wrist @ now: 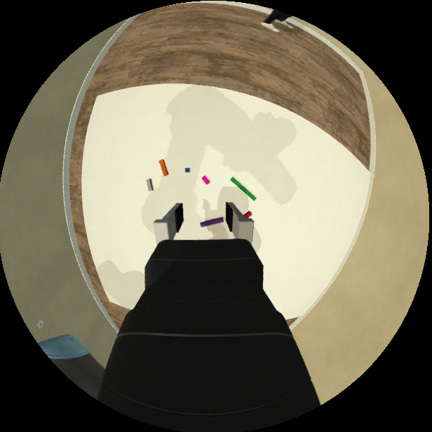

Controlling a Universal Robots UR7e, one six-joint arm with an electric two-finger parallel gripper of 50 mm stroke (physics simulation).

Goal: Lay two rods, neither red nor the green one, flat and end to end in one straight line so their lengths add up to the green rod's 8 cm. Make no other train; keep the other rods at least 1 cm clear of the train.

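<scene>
My gripper [204,211] is open, with nothing between its fingers. A purple rod [212,222] lies on the mat below, seen between the fingertips. A red rod [248,215] is mostly hidden behind the right finger. The long green rod [243,188] lies slanted, up and right of the gripper. A short magenta rod [205,180] lies above the gripper in the view, and a tiny blue rod [187,170] is to its upper left. An orange rod [163,167] and a shorter grey rod [150,184] lie at the left, apart from each other. The rods lie separately, none end to end.
The rods lie on a cream mat [320,240] on a brown wooden table [220,50]. Shadows of the arm fall across the mat. A person's feet [270,26] show beyond the far table edge. A blue and dark arm part [64,346] shows at the lower left.
</scene>
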